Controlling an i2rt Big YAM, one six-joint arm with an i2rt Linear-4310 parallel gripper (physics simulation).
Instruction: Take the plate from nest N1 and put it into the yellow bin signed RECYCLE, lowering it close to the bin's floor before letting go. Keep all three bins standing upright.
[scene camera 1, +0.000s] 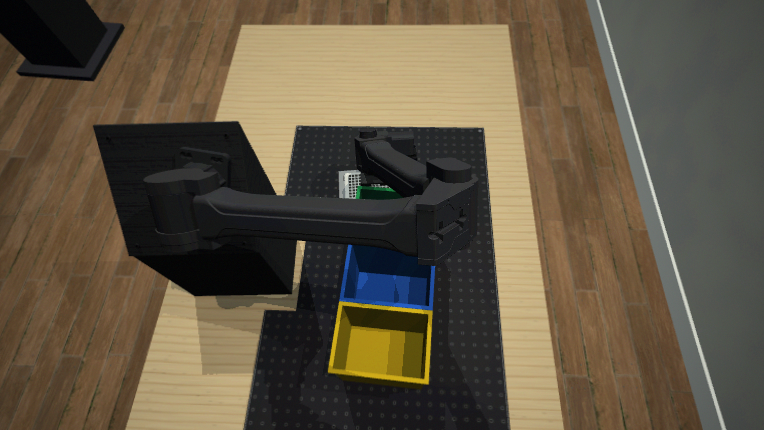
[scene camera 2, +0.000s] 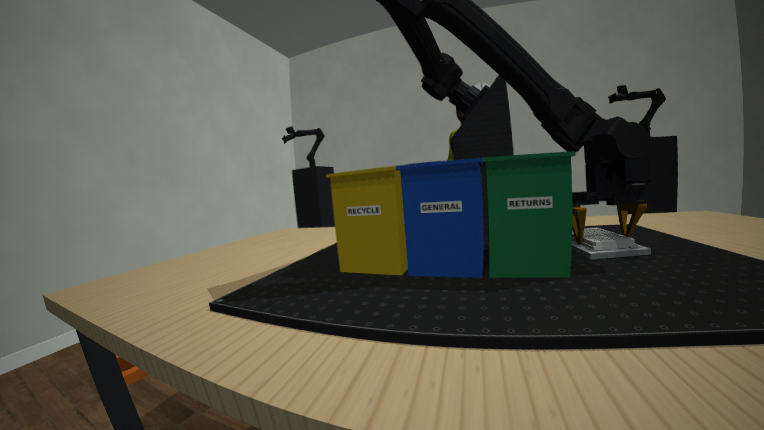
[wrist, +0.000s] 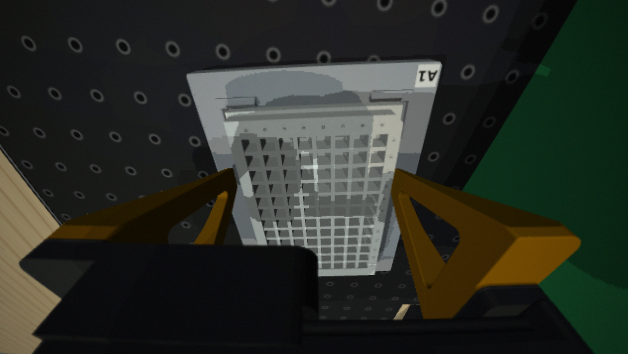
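Pixels of known places: gripper, fingertip midpoint: (scene camera 1: 376, 186) (scene camera 2: 602, 242) (wrist: 313, 177); arm's base, origin of the base link: (scene camera 1: 205, 183) (scene camera 2: 478, 106).
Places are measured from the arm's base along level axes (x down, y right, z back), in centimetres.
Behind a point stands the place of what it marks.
The white plate (wrist: 320, 200) @[x 34.2, y -22.8, z -24.2 cm] (scene camera 2: 607, 238) @[x 33.8, y -23.5, z -27.1 cm], a grid of square wells, sits in its grey nest (wrist: 206, 100) @[x 35.1, y -29.3, z -29.0 cm] (scene camera 2: 620, 254) @[x 35.7, y -24.2, z -31.2 cm], whose corner is signed A1. In scene camera 1 a part of the plate or nest shows beside the green bin. My gripper (wrist: 313, 177) @[x 35.0, y -23.4, z -25.3 cm] (scene camera 2: 604, 240) @[x 35.0, y -23.4, z -25.3 cm] is open, its orange fingers standing on either side of the plate, low over it. The yellow bin (scene camera 2: 368, 235) @[x 29.4, y 18.8, z -40.9 cm] (scene camera 1: 382, 347) @[x 36.1, y 17.7, z -31.7 cm], signed RECYCLE, stands upright. Its visible floor in scene camera 1 is bare.
The blue GENERAL bin (scene camera 2: 442, 237) @[x 29.9, y 6.3, z -40.7 cm] (scene camera 1: 387, 283) @[x 36.1, y 2.8, z -31.1 cm] stands upright beside the yellow one. The green RETURNS bin (scene camera 2: 529, 235) @[x 29.9, y -6.7, z -40.6 cm] (scene camera 1: 375, 192) @[x 19.4, y -12.4, z -27.1 cm] stands upright between the blue bin and the nest, close to my gripper. My upper arm passes over the bin row. The bins stand on a black perforated board (scene camera 2: 427, 309) @[x 36.3, y 6.3, z -52.1 cm].
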